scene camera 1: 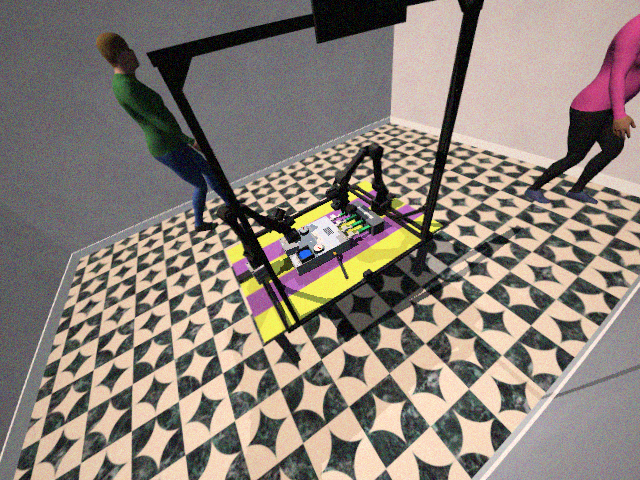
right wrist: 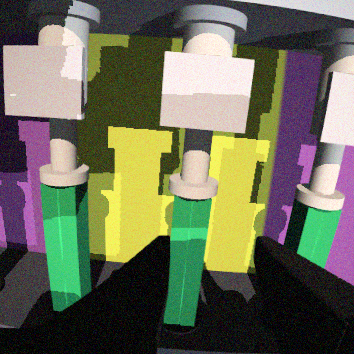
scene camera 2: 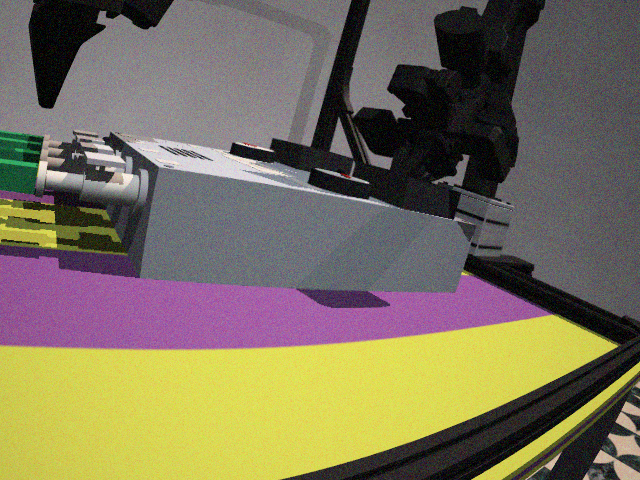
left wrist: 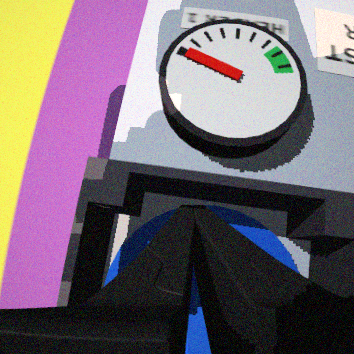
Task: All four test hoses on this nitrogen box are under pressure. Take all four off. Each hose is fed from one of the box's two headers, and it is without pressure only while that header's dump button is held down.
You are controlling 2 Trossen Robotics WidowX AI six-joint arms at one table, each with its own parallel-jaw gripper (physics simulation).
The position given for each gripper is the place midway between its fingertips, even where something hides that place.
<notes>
In view: the left gripper (scene camera 2: 388,195), the right gripper (scene camera 2: 45,107), a grey nitrogen box (scene camera 2: 284,217) and a blue dump button (left wrist: 250,227).
The left gripper also shows in the left wrist view (left wrist: 190,216). The right gripper shows as well in the right wrist view (right wrist: 212,246). The grey nitrogen box also shows in scene camera 1 (scene camera 1: 323,233) and in the left wrist view (left wrist: 267,145).
</notes>
